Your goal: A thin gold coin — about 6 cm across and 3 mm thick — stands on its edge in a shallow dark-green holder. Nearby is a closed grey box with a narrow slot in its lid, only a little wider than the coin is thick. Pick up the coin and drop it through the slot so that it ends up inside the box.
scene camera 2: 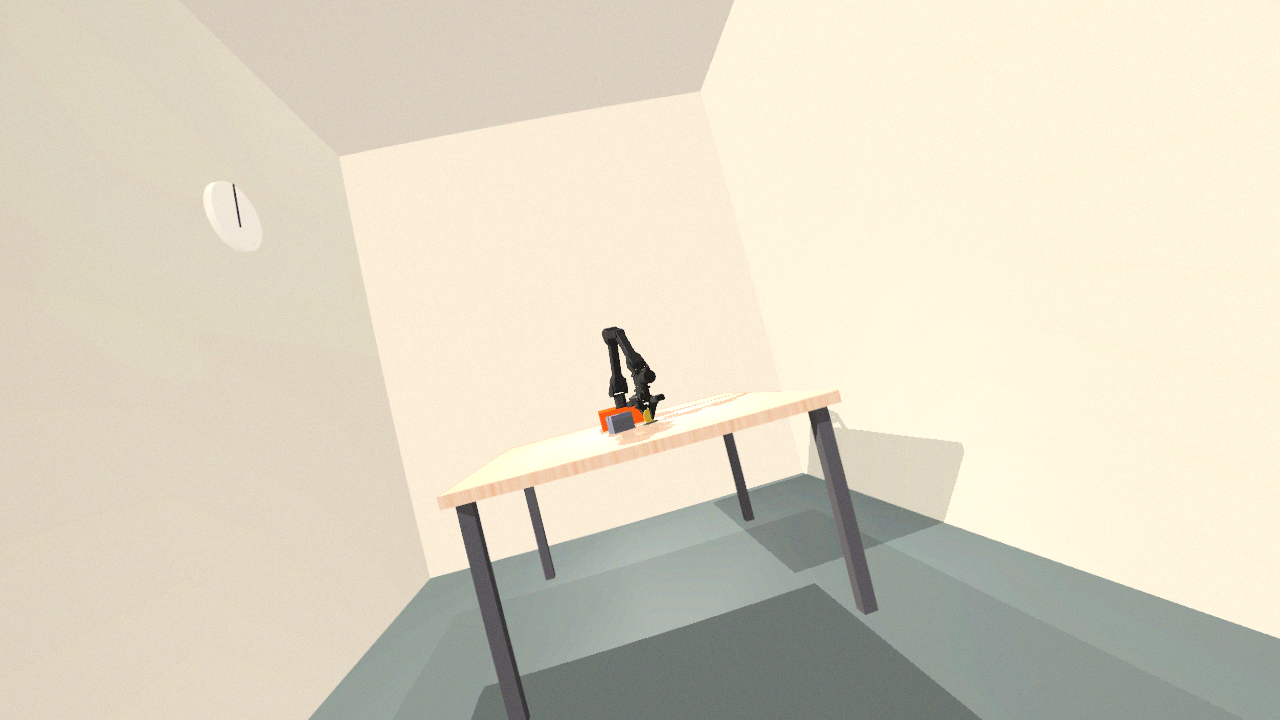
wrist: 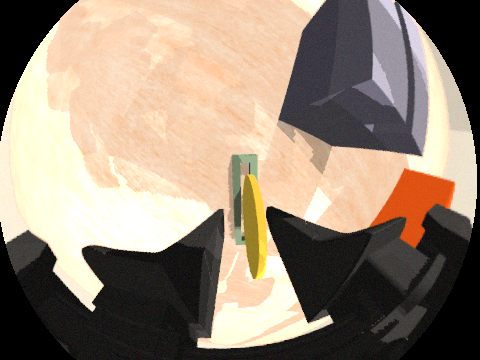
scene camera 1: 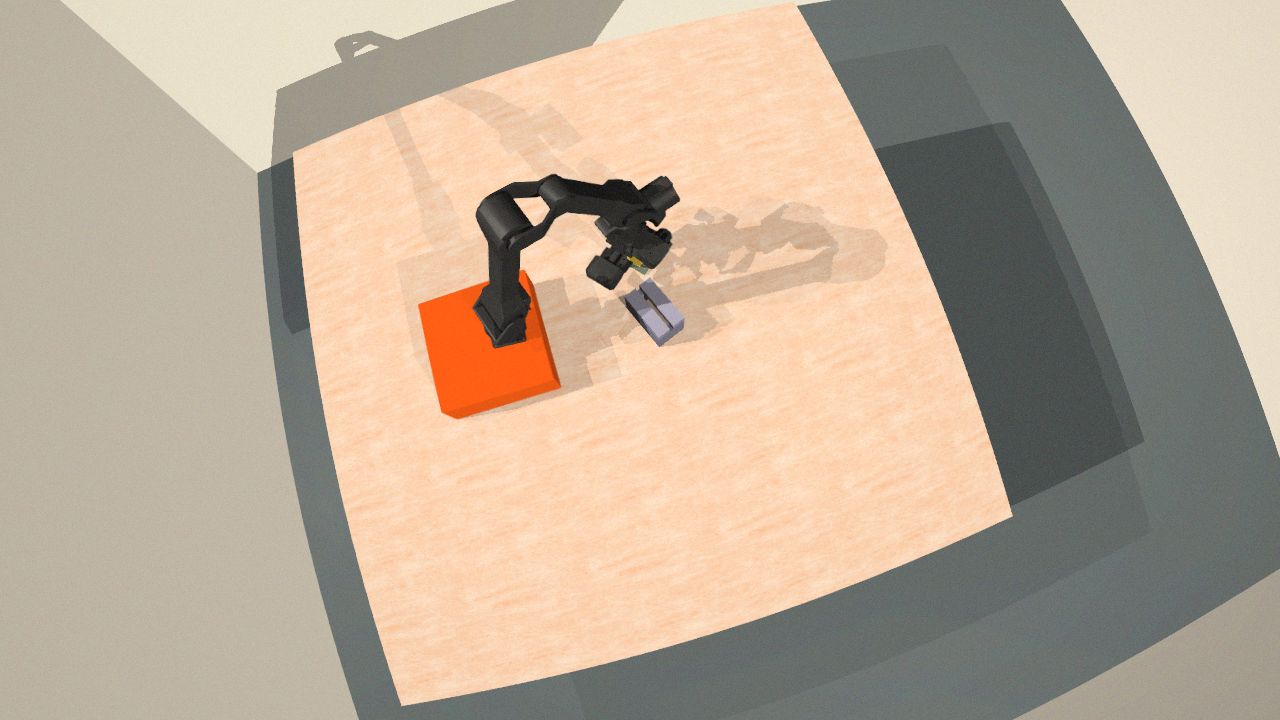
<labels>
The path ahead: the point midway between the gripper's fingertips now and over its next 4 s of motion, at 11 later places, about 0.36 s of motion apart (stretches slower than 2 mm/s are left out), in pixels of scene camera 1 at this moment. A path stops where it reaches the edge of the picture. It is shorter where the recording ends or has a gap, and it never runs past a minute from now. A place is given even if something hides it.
The gripper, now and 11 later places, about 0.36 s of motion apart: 628, 257; 628, 258; 628, 258; 627, 254; 628, 248; 627, 244; 625, 240; 624, 237; 626, 239; 633, 250; 640, 263; 647, 277
</labels>
